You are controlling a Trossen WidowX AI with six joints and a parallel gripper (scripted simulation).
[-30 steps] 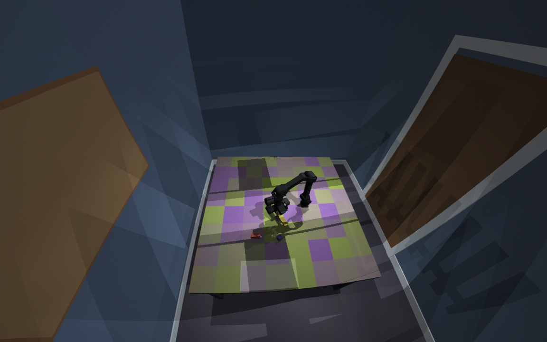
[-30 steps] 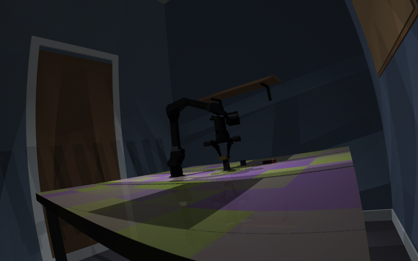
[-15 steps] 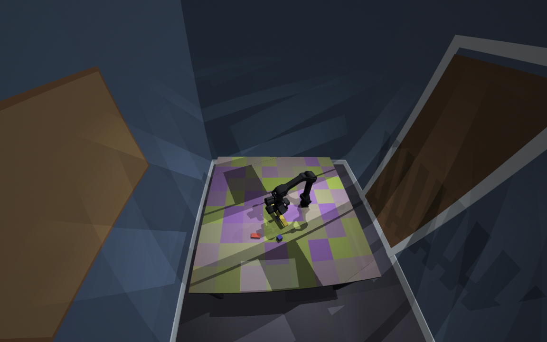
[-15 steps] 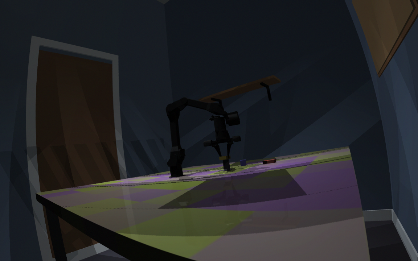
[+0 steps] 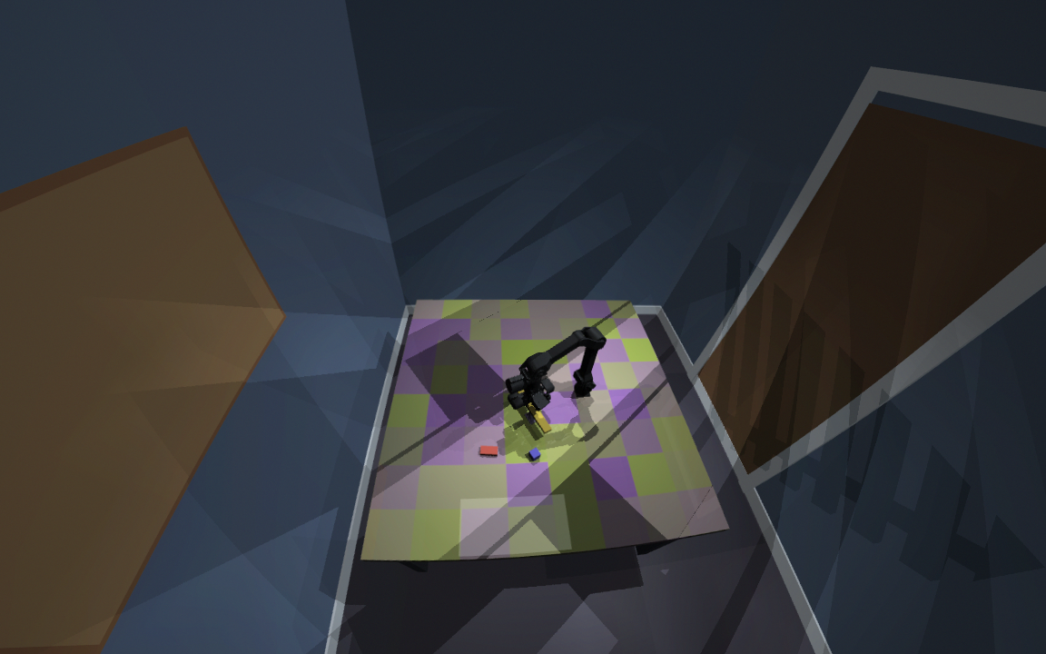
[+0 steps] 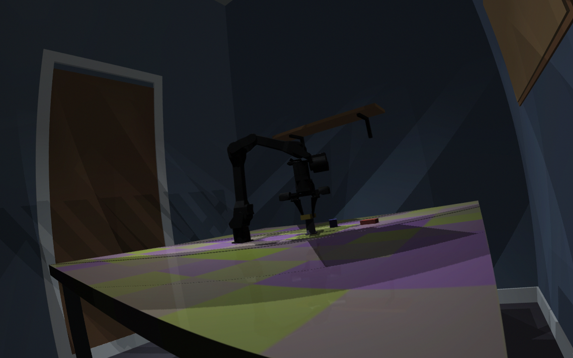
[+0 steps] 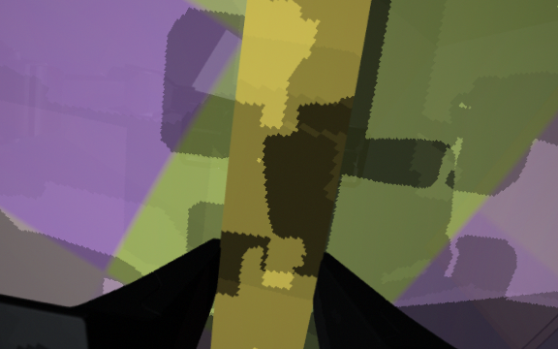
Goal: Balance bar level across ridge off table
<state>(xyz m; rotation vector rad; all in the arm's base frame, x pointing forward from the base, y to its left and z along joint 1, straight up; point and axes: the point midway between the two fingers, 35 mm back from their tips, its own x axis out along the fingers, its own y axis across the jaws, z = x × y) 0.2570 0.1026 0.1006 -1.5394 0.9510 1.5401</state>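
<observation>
The yellow bar lies 10 mm behind my gripper tip and 20 mm to the left of it. From my gripper tip the other things lie so: blue block: 10 mm behind, 200 mm to the left, 50 mm below; red block: 170 mm ahead, 170 mm to the left, 60 mm below.
</observation>
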